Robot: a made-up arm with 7 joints. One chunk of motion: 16 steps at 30 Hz.
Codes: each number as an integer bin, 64 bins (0 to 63) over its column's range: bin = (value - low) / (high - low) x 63, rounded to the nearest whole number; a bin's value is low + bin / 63 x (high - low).
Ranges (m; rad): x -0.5..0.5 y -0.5..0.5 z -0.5..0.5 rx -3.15..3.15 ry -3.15..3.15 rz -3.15..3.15
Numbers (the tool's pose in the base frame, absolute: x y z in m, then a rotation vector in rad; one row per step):
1: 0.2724 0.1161 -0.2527 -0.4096 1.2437 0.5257
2: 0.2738 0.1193 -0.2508 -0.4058 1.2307 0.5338
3: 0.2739 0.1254 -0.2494 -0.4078 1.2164 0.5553
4: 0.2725 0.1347 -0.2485 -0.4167 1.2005 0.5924
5: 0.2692 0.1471 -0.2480 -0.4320 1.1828 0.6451
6: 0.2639 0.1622 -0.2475 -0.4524 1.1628 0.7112
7: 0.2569 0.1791 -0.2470 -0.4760 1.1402 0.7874
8: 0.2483 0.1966 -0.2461 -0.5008 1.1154 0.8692
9: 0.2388 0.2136 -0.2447 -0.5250 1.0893 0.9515
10: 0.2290 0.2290 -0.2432 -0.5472 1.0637 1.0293
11: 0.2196 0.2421 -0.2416 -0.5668 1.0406 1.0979
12: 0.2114 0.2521 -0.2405 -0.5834 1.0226 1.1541
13: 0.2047 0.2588 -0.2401 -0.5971 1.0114 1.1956
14: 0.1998 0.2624 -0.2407 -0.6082 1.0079 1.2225
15: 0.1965 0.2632 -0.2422 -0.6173 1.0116 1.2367
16: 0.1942 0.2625 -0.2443 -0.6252 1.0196 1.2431
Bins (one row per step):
1: 49 39 16 27 44 37
2: 49 39 16 27 44 37
3: 49 39 16 27 44 37
4: 49 40 16 27 44 37
5: 48 41 16 27 43 38
6: 48 42 16 27 43 39
7: 48 43 16 27 43 39
8: 47 44 16 26 43 40
9: 47 45 16 26 42 41
10: 46 46 16 26 42 42
11: 45 47 16 26 42 42
12: 45 47 16 26 42 43
13: 44 48 16 26 42 43
14: 44 48 16 25 42 44
15: 44 48 16 25 42 44
16: 44 48 16 25 42 44

